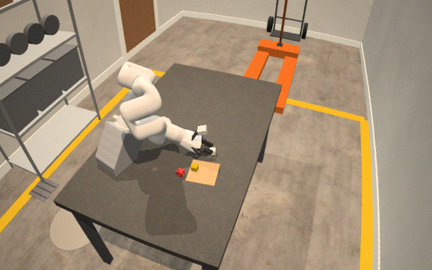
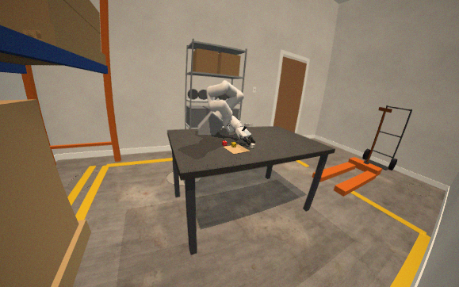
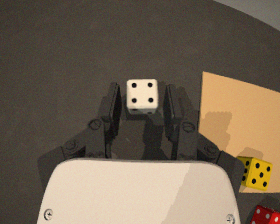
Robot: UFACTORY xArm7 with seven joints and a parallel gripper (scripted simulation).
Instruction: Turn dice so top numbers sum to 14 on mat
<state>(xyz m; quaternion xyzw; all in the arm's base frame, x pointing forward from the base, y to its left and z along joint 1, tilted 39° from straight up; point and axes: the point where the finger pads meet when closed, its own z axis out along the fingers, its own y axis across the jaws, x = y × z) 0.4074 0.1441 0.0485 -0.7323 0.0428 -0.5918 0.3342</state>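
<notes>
Right now the white die is 2 cm ahead of my hand, 1 cm to the left of it and 2 cm below it. From my hand the other things lie so: mat 3 cm ahead, 13 cm to the right, 4 cm below; then red die 7 cm behind, 19 cm to the right, 2 cm below; then yellow die 2 cm behind, 13 cm to the right, 2 cm below.
</notes>
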